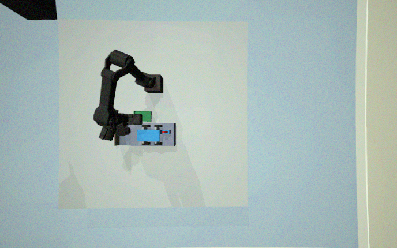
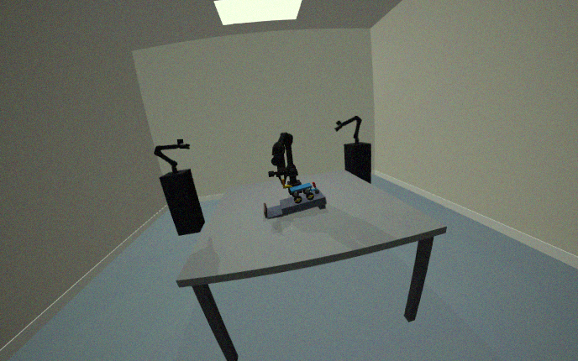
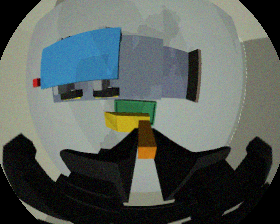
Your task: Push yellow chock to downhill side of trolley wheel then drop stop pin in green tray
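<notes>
Now: the red-headed stop pin 200 mm to the left of my gripper tip, 90 mm ahead of it and 30 mm below it. From my gripper tip the other things lie so: green tray: 170 mm below, 30 mm behind, 20 mm to the left; then yellow chock: 20 mm to the left, 10 mm below; then blue trolley: 100 mm to the left, 100 mm ahead, 50 mm below.
</notes>
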